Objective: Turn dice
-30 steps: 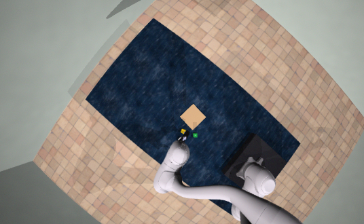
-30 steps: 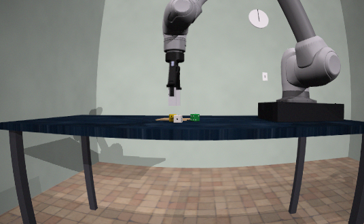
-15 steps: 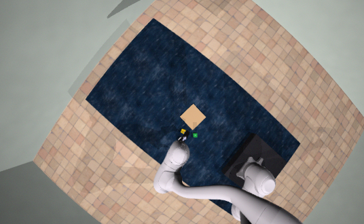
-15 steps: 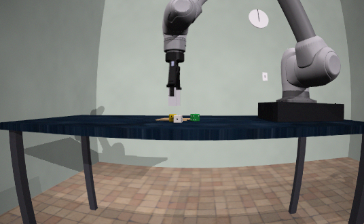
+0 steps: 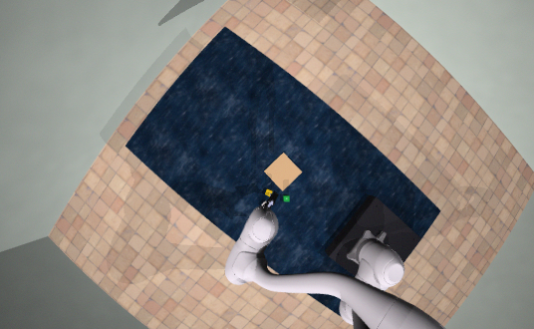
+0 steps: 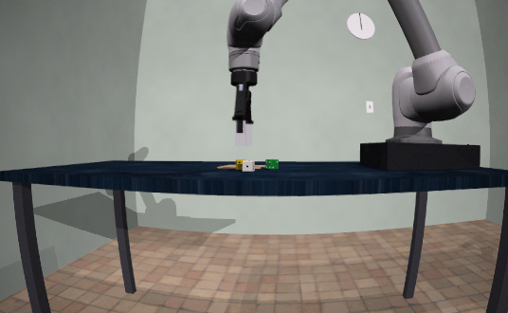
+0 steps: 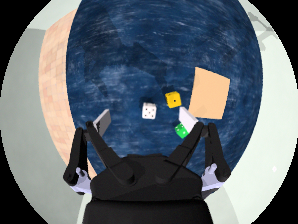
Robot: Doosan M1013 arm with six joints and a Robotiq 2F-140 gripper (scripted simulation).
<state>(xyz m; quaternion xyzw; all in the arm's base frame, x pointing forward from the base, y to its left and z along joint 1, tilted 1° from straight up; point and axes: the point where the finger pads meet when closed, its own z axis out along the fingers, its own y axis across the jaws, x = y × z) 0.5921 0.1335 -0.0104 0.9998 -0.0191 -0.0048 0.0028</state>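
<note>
Right now my hand is 1 cm short of the yellow die, 7 cm to the left of it and 6 cm above it. From my hand the other things lie so: white die (1 cm behind, 1 cm to the right, 6 cm below); green die (8 cm behind, 10 cm to the right, 6 cm below); tan mat (2 cm ahead, 20 cm to the right, 8 cm below).
</note>
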